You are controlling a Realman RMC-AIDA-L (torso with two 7-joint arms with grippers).
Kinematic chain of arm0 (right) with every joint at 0, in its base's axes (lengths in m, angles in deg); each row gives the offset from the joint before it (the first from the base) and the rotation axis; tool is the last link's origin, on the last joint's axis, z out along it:
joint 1: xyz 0 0 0.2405 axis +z
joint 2: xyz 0 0 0 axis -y
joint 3: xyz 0 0 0.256 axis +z
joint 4: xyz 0 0 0 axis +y
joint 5: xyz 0 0 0.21 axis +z
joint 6: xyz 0 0 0 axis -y
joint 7: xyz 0 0 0.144 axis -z
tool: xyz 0 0 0
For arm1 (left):
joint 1: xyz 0 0 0.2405 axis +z
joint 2: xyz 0 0 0 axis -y
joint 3: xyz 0 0 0.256 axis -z
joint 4: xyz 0 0 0 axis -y
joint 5: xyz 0 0 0.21 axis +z
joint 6: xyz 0 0 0 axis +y
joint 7: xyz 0 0 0.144 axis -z
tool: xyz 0 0 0
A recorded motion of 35 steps. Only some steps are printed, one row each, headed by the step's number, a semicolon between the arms.
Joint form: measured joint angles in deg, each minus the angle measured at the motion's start. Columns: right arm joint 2, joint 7, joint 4, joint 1, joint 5, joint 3, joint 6; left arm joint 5, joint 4, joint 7, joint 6, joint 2, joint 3, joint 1.
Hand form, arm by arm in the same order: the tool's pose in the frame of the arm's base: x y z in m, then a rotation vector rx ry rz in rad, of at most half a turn. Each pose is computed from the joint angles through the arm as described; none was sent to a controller.
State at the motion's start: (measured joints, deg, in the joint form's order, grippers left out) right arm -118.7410 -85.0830 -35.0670 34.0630 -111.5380 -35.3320 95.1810; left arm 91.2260 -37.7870 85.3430 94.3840 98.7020 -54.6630 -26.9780
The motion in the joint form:
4: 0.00 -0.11 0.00 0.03 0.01 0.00 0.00; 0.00 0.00 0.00 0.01 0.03 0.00 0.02
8: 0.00 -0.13 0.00 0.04 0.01 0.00 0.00; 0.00 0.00 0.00 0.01 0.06 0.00 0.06
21: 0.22 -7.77 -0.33 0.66 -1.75 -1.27 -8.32; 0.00 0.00 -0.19 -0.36 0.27 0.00 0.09
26: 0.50 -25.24 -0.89 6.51 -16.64 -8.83 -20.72; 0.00 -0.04 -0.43 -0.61 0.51 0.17 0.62
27: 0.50 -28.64 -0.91 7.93 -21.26 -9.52 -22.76; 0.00 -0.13 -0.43 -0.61 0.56 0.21 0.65
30: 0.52 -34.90 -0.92 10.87 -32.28 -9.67 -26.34; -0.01 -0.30 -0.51 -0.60 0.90 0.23 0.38
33: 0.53 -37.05 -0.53 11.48 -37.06 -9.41 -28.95; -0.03 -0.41 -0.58 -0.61 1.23 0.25 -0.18
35: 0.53 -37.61 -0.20 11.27 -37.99 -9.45 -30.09; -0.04 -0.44 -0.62 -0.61 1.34 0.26 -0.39
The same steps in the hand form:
4: 0.2332 0.3383 0.0078 -2.7293 0.7202 0.9449; -0.2774 0.3436 0.1300 -2.6853 -0.5286 -0.6899
8: 0.2332 0.3383 0.0078 -2.7294 0.7205 0.9450; -0.2776 0.3434 0.1298 -2.6851 -0.5297 -0.6904
21: 0.2437 0.3558 0.0049 -2.6316 0.9206 0.8191; -0.2779 0.3438 0.1285 -2.6803 -0.5289 -0.6901
26: 0.2465 0.3843 -0.0182 -2.6120 1.1519 0.3324; -0.2808 0.3418 0.1275 -2.6709 -0.5368 -0.6906
27: 0.2487 0.3896 -0.0203 -2.5908 1.1720 0.2185; -0.2807 0.3417 0.1275 -2.6703 -0.5357 -0.6913
30: 0.2559 0.4006 -0.0190 -2.5252 1.1785 -0.0162; -0.2780 0.3430 0.1255 -2.6739 -0.5262 -0.6987
33: 0.2649 0.4044 -0.0167 -2.4700 1.1746 -0.1078; -0.2737 0.3456 0.1235 -2.6791 -0.5117 -0.7078
35: 0.2697 0.4043 -0.0166 -2.4476 1.1809 -0.1266; -0.2722 0.3465 0.1228 -2.6810 -0.5061 -0.7110

